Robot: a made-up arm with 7 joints. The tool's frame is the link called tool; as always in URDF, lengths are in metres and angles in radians.
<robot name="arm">
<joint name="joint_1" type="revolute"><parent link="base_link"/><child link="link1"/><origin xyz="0 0.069 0" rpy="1.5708 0 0"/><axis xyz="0 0 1"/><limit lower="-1.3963" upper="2" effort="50" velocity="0.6"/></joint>
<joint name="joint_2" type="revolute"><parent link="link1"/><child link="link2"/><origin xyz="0 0 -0.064" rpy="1.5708 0 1.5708"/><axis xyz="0 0 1"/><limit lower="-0.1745" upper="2" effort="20" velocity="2.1"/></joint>
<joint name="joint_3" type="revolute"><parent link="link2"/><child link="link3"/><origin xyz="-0.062 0 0" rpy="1.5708 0 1.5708"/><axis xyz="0 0 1"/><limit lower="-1.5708" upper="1.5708" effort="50" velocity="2.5"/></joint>
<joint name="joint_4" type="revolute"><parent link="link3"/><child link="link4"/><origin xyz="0 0 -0.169" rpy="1.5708 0 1.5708"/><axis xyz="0 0 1"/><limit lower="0" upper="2.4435" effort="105" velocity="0.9"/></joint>
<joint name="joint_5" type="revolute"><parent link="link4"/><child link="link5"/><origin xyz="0 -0.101 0" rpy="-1.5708 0 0"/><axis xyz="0 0 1"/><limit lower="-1.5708" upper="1.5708" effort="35" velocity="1.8"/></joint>
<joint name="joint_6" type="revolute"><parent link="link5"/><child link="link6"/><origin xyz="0 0 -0.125" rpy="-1.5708 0 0"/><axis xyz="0 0 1"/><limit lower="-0.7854" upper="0.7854" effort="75" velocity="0.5"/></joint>
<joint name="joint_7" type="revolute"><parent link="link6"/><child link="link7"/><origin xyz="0 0 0" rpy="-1.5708 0 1.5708"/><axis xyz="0 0 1"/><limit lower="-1.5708" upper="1.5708" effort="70" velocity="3"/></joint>
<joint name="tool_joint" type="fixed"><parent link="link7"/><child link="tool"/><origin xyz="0 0 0" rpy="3.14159 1.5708 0"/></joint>
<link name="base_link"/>
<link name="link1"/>
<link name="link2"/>
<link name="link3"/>
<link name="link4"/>
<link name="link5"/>
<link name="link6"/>
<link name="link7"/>
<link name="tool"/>
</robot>
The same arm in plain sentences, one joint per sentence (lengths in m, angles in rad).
The arm has seven revolute joints in a row. What follows holds with every joint at zero, and every direction is one of the base frame's. Joint 1 sits 0.069 m along +y from the base frame's origin and rotates about -y, from -1.3963 to 2 rad. Joint 2 sits 0.064 m along +y from joint 1 and rotates about +x, from -0.1745 to 2 rad. Joint 3 sits 0.062 m along -z from joint 2 and rotates about +z, from -1.5708 to 1.5708 rad. Joint 4 sits 0.169 m along -z from joint 3 and rotates about -y, from 0 to 2.4435 rad. Joint 5 sits 0.101 m along -z from joint 4 and rotates about +z, from -1.5708 to 1.5708 rad. Joint 6 sits 0.125 m along -z from joint 5 and rotates about +y, from -0.7854 to 0.7854 rad. Joint 7 sits at the same point as joint 6 and rotates about -x, from -1.5708 to 1.5708 rad. The tool frame, which is the frame that the pose is given for, sits at the same point as joint 7; its axes are the base frame's turned by roll 0, pitch 0 and yaw 0 rad (as in URDF: about the fixed x, then y, then z).
